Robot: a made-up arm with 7 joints. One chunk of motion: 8 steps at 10 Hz.
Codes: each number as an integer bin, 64 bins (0 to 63) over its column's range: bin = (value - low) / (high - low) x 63, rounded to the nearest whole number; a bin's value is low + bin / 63 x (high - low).
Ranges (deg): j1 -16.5..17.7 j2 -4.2..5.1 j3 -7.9..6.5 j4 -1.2..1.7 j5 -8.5..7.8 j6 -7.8..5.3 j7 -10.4..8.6
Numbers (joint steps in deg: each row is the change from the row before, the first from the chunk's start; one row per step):
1: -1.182 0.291 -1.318 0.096 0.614 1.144 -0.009
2: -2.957 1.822 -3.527 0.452 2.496 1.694 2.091
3: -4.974 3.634 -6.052 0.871 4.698 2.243 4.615
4: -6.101 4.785 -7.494 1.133 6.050 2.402 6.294
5: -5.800 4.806 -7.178 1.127 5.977 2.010 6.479
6: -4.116 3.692 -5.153 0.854 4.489 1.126 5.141
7: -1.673 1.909 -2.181 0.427 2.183 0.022 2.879
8: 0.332 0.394 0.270 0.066 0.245 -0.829 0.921
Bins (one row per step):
1: 28 30 29 28 35 43 34
2: 25 41 19 36 42 46 41
3: 21 53 8 45 51 48 50
4: 19 61 2 51 56 49 55
5: 20 61 3 51 56 47 56
6: 23 53 12 45 50 43 52
7: 27 41 25 35 41 38 44
8: 31 31 36 28 34 34 38

